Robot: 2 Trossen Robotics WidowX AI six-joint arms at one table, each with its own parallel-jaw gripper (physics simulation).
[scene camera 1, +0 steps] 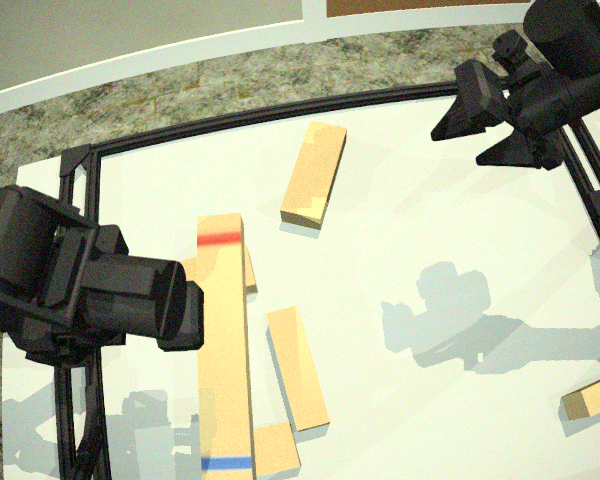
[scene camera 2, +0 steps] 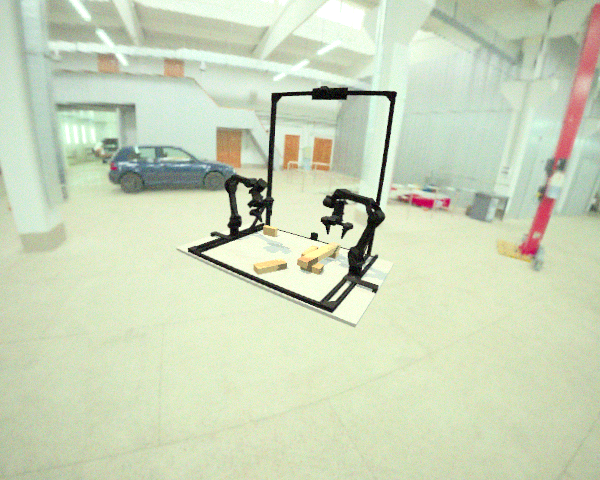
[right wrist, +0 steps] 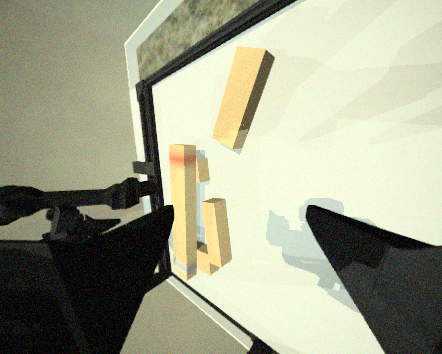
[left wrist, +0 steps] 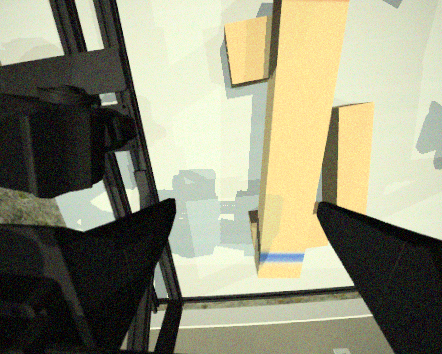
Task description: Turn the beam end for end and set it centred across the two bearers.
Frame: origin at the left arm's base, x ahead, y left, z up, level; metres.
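Seen in the pictures: left gripper, fingertip midpoint: (scene camera 1: 140,340) (scene camera 2: 334,236) (left wrist: 246,206); right gripper, fingertip midpoint: (scene camera 1: 455,150) (scene camera 2: 266,219) (right wrist: 239,211); left arm's base, origin of the base link: (scene camera 2: 354,274) (right wrist: 152,186) (left wrist: 112,129); right arm's base, origin of the base link: (scene camera 2: 234,235).
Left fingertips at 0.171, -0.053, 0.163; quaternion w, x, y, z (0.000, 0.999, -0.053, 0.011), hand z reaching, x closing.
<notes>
Offsets run from my left fingertips to a thing's top centre, as dx, dy, dz.
The long wooden beam {+0.071, +0.008, -0.106} (scene camera 1: 222,360) (scene camera 2: 320,254) (left wrist: 302,125) (right wrist: 183,215) lies across two short bearers. In scene camera 1 its red band is at the upper end and its blue band at the lower end. One bearer {+0.063, +0.126, -0.144} (scene camera 1: 251,281) (left wrist: 249,50) (right wrist: 202,170) is under the beam near the red band. The other bearer {+0.081, -0.135, -0.144} (scene camera 1: 276,447) (right wrist: 205,262) is under it near the blue band. My left gripper (scene camera 2: 336,232) (left wrist: 246,206) is open and empty above the table near the beam; its fingertips are hidden in scene camera 1. My right gripper (scene camera 1: 455,149) (right wrist: 239,211) is open and empty, away at the upper right in scene camera 1.
A loose block {+0.163, -0.030, -0.138} (scene camera 1: 298,367) (left wrist: 355,155) (right wrist: 217,232) lies close beside the beam. Another block {+0.246, +0.275, -0.144} (scene camera 1: 313,175) (scene camera 2: 270,266) (right wrist: 242,97) lies beyond the red end. A third block {+0.590, -0.174, -0.119} (scene camera 1: 582,402) (scene camera 2: 270,230) lies at the right edge in scene camera 1. A black frame (scene camera 1: 270,114) borders the table.
</notes>
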